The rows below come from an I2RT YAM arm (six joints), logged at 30 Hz.
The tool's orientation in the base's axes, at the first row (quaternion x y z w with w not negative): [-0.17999, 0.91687, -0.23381, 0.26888]
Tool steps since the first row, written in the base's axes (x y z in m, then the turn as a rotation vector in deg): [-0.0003, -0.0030, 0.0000, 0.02, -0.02, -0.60]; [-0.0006, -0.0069, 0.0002, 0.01, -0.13, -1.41]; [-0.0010, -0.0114, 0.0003, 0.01, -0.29, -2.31]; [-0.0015, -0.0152, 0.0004, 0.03, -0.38, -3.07]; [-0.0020, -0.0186, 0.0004, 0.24, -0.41, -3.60]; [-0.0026, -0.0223, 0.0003, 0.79, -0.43, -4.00]
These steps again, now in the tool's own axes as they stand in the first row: [0.0016, -0.0024, 0.0008, 0.24, 0.29, 0.47]; [0.0035, -0.0057, 0.0018, 0.63, 0.63, 1.10]; [0.0059, -0.0094, 0.0030, 1.07, 0.97, 1.83]; [0.0080, -0.0125, 0.0039, 1.40, 1.29, 2.43]; [0.0099, -0.0152, 0.0047, 1.47, 1.50, 2.96]; [0.0121, -0.0180, 0.0057, 1.21, 1.59, 3.58]
